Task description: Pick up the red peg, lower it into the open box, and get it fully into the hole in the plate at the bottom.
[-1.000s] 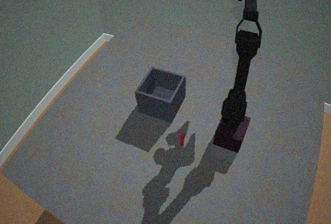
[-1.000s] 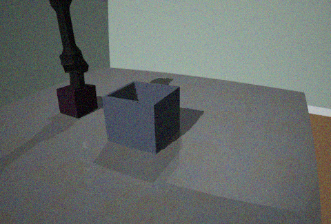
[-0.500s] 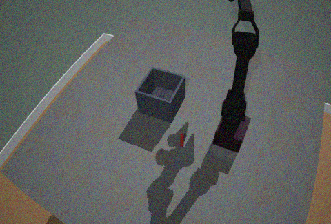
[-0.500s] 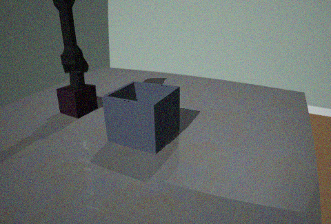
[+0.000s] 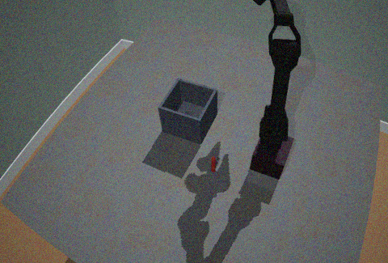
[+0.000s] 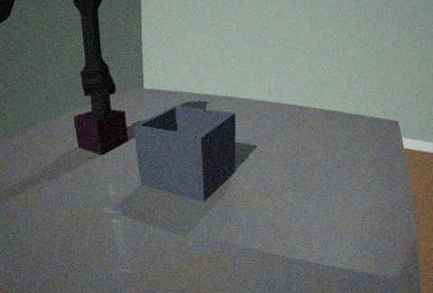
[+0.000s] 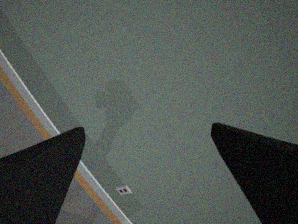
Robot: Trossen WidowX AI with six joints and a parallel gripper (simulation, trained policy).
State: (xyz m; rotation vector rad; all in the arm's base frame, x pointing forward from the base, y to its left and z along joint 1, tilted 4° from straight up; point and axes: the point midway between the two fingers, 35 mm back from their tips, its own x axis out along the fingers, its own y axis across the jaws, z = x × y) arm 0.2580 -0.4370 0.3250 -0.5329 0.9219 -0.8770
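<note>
My gripper tip is 590 mm to the right of the red peg, 400 mm above it and 120 mm past it. The rest, counted from my gripper tip: plate 460 mm to the left, 400 mm below, 70 mm ahead.
</note>
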